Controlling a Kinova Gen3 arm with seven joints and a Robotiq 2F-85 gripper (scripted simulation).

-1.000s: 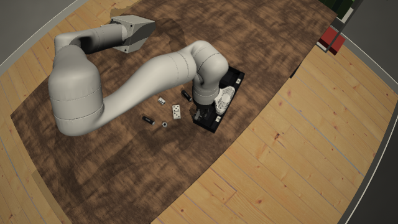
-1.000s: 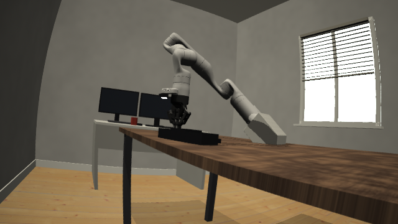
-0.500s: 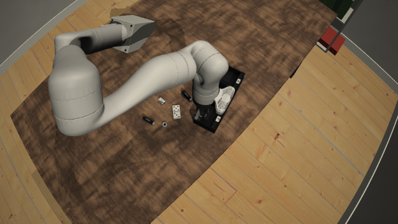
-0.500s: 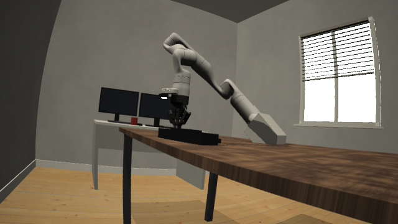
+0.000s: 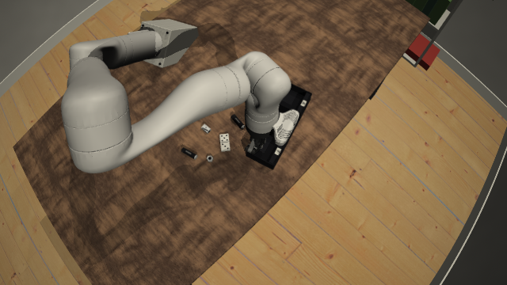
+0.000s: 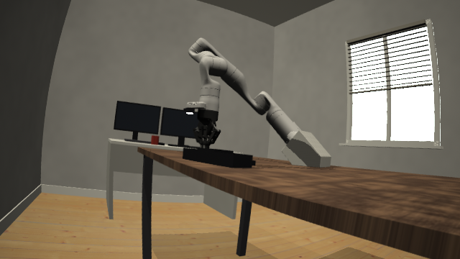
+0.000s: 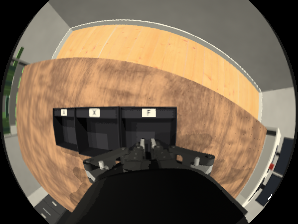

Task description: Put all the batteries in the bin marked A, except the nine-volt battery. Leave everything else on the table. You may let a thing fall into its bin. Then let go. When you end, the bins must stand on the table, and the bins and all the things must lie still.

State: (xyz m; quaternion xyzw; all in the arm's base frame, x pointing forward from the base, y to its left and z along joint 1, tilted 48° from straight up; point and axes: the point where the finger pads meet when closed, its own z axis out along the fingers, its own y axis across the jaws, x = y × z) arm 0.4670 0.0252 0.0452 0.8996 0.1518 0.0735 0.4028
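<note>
The white domino is 80 mm behind my hand, 50 mm to the right of it and 30 mm below it. From my hand the other things lie so: metal nut: 80 mm behind, 120 mm to the right, 30 mm below; black nine-volt battery: 140 mm behind, 80 mm to the left, 30 mm below; grey metal piece: 150 mm behind, 60 mm to the right, 30 mm below.
</note>
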